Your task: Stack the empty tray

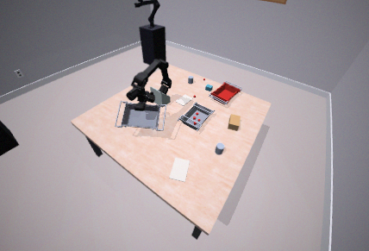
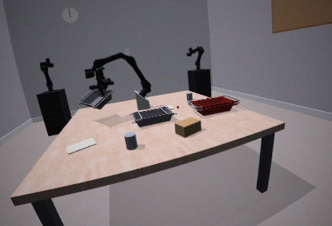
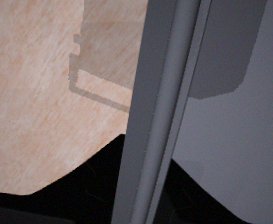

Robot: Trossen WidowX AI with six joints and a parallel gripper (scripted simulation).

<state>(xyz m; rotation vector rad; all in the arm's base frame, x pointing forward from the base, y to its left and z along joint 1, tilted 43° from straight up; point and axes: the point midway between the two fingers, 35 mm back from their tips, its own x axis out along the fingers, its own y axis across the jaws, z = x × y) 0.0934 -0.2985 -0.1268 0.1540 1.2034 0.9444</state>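
My gripper tip is 40 mm short of the grey tray and 60 mm to the left of it. From my gripper tip the other things lie so: tan box 550 mm ahead, 450 mm to the left, 150 mm below; teal block 130 mm ahead, 770 mm to the left, 160 mm below.
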